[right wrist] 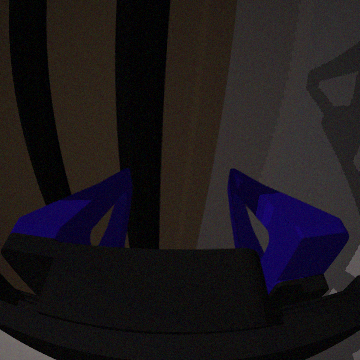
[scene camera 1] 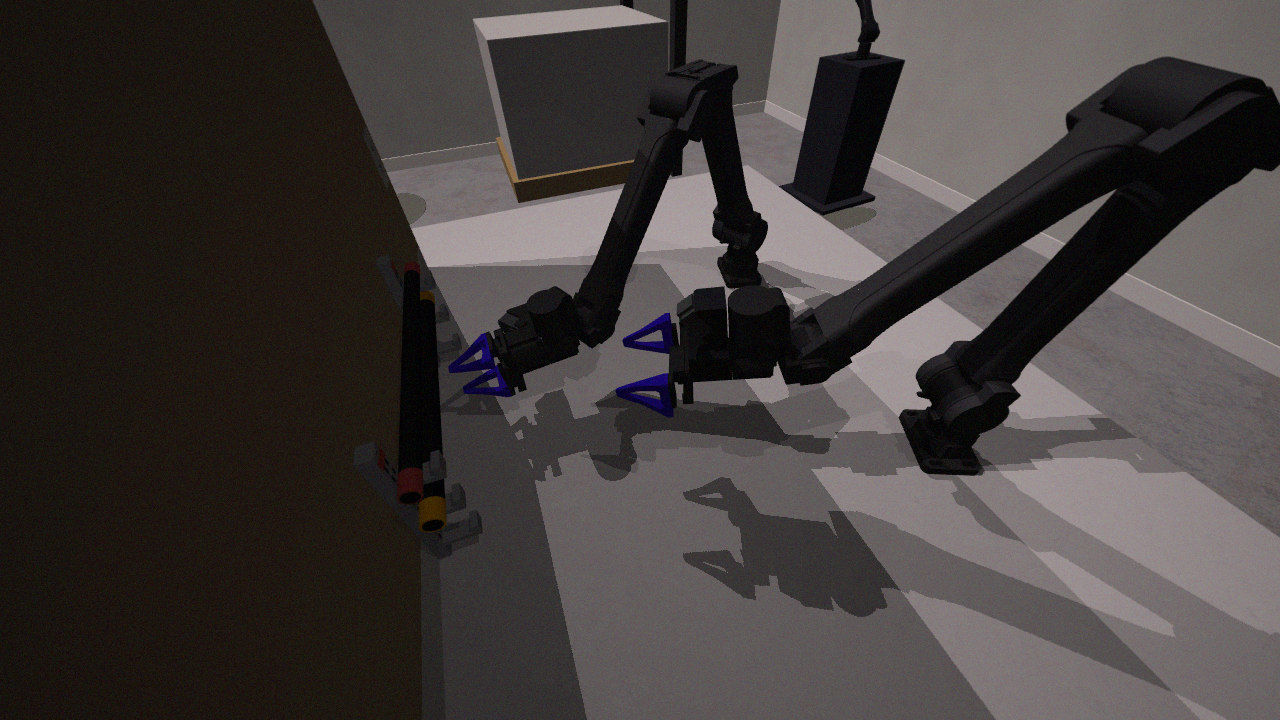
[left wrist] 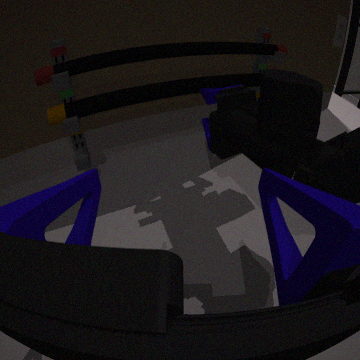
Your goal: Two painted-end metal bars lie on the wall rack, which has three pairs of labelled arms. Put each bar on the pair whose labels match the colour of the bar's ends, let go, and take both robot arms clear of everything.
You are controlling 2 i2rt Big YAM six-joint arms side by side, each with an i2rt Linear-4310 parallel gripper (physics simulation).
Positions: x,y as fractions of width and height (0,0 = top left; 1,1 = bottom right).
Scene:
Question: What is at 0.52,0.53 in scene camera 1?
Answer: My left gripper.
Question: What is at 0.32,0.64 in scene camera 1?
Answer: A red-ended bar.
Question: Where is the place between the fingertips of my left gripper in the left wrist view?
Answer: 0.50,0.49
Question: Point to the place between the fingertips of my right gripper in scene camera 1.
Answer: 0.36,0.53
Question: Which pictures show the yellow-ended bar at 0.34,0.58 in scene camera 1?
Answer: The right wrist view, scene camera 1 and the left wrist view: all of them.

